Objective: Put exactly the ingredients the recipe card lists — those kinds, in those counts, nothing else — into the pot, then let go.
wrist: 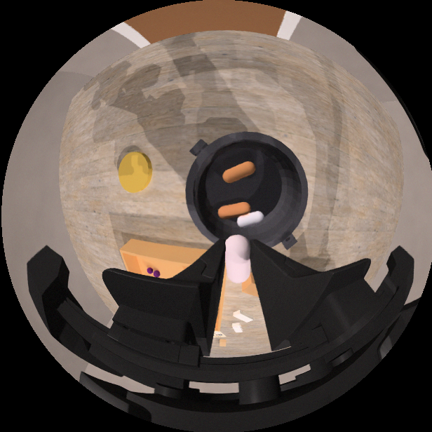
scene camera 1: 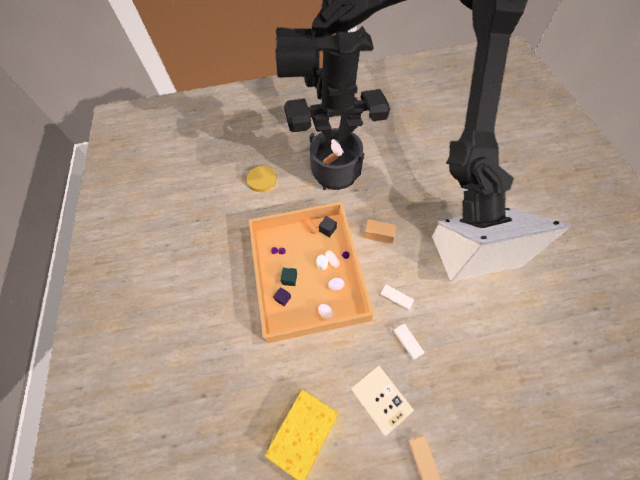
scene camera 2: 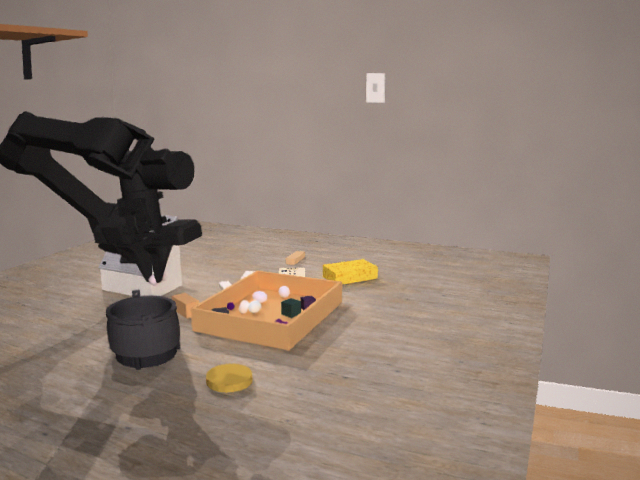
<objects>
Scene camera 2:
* my gripper: 154, 281
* dark pot: 143, 331
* yellow disc: 236, 377
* yellow sponge: 347, 272
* orange tray: 260, 328
</objects>
